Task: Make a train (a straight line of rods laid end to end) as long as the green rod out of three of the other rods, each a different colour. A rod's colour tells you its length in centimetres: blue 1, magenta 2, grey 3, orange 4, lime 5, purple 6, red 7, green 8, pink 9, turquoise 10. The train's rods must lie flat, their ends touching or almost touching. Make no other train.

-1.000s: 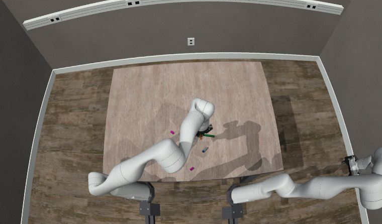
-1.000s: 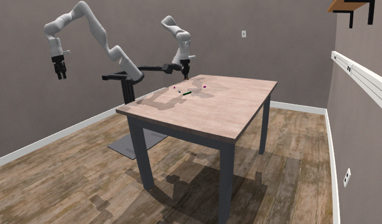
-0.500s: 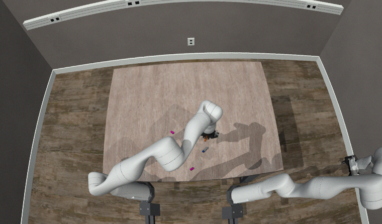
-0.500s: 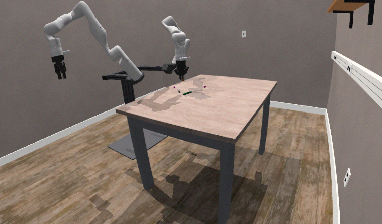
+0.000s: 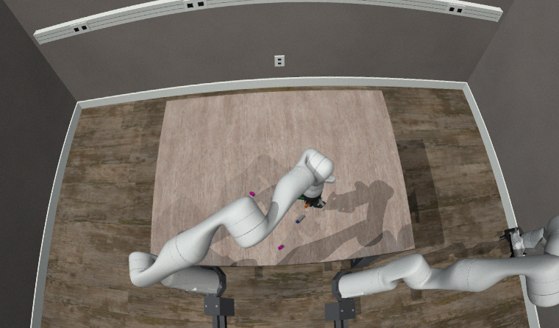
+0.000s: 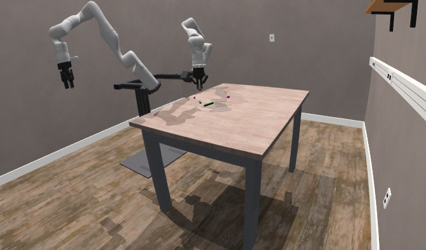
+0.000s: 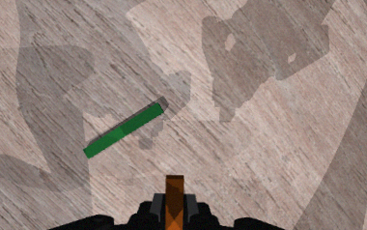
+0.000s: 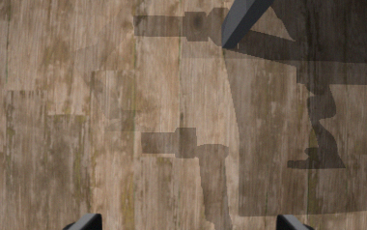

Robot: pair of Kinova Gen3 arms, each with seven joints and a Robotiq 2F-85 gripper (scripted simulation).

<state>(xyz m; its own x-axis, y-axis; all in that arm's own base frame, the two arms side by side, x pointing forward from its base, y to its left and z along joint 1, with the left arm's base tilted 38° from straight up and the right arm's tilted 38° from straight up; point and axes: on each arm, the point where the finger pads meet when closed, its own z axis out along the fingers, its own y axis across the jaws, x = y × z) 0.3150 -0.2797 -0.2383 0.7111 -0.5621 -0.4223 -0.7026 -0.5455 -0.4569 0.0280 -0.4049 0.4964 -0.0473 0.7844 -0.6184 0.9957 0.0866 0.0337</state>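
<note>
Right now the orange rod is 2 cm below my left hand. From my left hand the other things lie so: grey rod (3 cm behind, 2 cm to the left, 12 cm below); then blue rod (4 cm behind, 4 cm to the left, 12 cm below); then green rod (6 cm ahead, 1 cm to the left, 12 cm below).
</note>
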